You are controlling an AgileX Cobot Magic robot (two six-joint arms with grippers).
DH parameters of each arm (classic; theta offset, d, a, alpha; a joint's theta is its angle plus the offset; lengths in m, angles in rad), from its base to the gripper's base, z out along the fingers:
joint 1: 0 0.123 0 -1.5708
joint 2: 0.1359 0 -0.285 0
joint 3: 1.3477 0 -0.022 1.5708
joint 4: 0 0.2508 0 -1.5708
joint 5: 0 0 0.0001 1.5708
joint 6: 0 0.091 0 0
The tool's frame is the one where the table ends.
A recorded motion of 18 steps. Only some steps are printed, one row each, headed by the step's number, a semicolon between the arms.
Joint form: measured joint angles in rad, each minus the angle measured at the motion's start. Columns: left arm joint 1, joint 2, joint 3, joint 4, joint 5, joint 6; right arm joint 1, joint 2, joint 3, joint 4, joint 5, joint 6.
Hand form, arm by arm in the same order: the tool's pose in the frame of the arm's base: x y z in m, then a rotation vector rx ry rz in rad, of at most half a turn. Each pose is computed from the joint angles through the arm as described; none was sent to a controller.
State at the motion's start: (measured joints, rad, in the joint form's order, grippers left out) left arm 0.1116 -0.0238 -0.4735 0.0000 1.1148 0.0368; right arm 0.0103 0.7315 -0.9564 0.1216 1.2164 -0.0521
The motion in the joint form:
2: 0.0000 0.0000 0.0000 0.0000 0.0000 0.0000; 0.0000 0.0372 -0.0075 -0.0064 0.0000 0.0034
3: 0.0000 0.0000 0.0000 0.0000 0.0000 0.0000; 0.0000 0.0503 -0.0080 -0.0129 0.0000 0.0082
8: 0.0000 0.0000 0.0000 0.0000 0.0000 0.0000; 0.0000 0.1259 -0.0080 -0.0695 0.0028 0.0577
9: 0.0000 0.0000 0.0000 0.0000 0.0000 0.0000; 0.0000 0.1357 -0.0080 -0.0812 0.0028 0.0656
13: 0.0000 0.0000 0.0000 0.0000 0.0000 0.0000; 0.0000 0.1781 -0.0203 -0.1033 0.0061 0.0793
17: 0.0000 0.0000 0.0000 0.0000 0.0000 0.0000; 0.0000 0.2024 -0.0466 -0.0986 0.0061 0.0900
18: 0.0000 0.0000 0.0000 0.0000 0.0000 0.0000; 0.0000 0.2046 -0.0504 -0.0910 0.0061 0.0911
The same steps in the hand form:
2: -0.0077 -0.0009 0.2655 -0.0786 2.1009 0.0893; 0.1124 0.0110 0.3654 -0.0683 2.4991 0.1358
3: -0.0077 -0.0009 0.2655 -0.0786 2.1009 0.0893; 0.1156 0.0105 0.3640 -0.0620 2.5124 0.1299
8: -0.0077 -0.0009 0.2655 -0.0786 2.1009 0.0893; 0.1333 0.0058 0.3541 -0.0006 2.5953 0.0758
9: -0.0077 -0.0009 0.2655 -0.0786 2.1009 0.0893; 0.1356 0.0048 0.3527 0.0087 2.6055 0.0629
13: -0.0077 -0.0009 0.2655 -0.0786 2.1009 0.0893; 0.1452 0.0031 0.3501 0.0247 2.6391 0.0375
17: -0.0077 -0.0009 0.2655 -0.0786 2.1009 0.0893; 0.1513 0.0035 0.3541 0.0394 2.6370 0.0475
18: -0.0077 -0.0009 0.2655 -0.0786 2.1009 0.0893; 0.1519 0.0042 0.3548 0.0418 2.6354 0.0582

